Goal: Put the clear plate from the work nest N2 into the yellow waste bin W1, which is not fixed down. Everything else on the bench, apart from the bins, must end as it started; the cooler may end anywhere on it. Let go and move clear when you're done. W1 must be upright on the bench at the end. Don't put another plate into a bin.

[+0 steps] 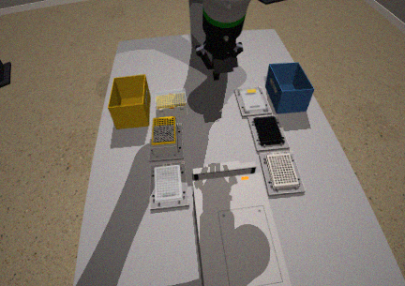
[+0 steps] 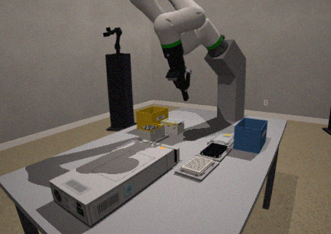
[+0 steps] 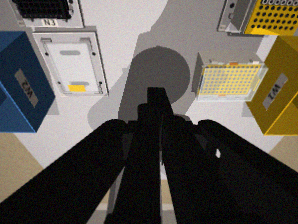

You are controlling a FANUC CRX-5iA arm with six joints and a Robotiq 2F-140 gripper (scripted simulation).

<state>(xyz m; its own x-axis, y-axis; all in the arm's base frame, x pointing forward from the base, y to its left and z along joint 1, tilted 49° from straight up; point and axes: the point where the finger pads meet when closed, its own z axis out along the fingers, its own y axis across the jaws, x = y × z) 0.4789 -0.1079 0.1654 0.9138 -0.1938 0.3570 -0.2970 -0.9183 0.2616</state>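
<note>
Right now my hand is 14 cm short of the clear plate, 26 cm to the left of it and 24 cm above it. From my hand the other things lie so: yellow-topped tip rack: 4 cm behind, 20 cm to the right, 21 cm below; then yellow-marked plate: 5 cm behind, 20 cm to the left, 25 cm below; then black plate: 12 cm ahead, 16 cm to the left, 24 cm below.
</note>
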